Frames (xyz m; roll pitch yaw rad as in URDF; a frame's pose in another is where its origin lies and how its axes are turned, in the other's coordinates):
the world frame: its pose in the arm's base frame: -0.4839 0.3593 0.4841 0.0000 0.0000 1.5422
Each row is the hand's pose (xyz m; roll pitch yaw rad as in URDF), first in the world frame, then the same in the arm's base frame.
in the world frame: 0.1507 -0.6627 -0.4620 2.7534 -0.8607 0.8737
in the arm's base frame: 0.1828 0.4910 0.0221 2.7534 -0.8607 2.4159
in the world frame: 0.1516 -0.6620 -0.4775 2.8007 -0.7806 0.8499
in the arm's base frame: 0.1822 0.4919 0.0066 2.8007 -0.7806 2.3921
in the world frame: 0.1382 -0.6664 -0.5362 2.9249 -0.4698 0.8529
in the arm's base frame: 0.1862 0.4784 -0.0521 2.9249 -0.4698 2.3951
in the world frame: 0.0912 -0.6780 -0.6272 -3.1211 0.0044 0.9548
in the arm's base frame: 0.1964 0.4311 -0.1431 -3.1211 0.0044 2.4970
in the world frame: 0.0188 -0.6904 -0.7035 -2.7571 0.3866 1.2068
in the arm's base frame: 0.2068 0.3584 -0.2194 -2.7571 0.3866 2.7490
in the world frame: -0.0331 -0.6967 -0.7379 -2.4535 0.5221 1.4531
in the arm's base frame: 0.2116 0.3063 -0.2538 -2.4535 0.5221 2.9953
